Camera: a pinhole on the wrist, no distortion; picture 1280 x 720 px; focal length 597.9 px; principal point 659.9 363.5 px. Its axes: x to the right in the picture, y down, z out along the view. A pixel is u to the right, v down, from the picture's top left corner.
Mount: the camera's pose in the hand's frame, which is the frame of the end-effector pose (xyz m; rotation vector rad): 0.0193 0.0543 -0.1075 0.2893 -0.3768 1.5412
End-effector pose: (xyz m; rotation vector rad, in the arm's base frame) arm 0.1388 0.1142 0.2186 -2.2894 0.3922 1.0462
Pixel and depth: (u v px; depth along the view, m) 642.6 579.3 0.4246
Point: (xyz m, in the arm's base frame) -0.0567 0.3837 0.2501
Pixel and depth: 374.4 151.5 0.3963
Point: 0.2586 0.4465 0.1273
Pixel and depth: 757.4 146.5 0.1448
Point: 0.1510 0.1234 0.1451
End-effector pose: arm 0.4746 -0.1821 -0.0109 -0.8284 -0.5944 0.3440
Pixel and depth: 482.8 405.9 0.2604
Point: 0.4123 -0.2101 0.1303
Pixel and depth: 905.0 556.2 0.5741
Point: 0.0074 0.0332 0.1563
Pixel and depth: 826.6 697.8 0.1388
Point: 0.4019 -0.1763 -0.0442
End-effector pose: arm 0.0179 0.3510 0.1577 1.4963 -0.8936 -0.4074
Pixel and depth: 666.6 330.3 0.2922
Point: -0.0671 0.2226 0.0775
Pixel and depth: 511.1 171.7 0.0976
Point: 0.0686 0.3354 0.1654
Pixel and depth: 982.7 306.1 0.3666
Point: -0.2076 0.1246 0.1977
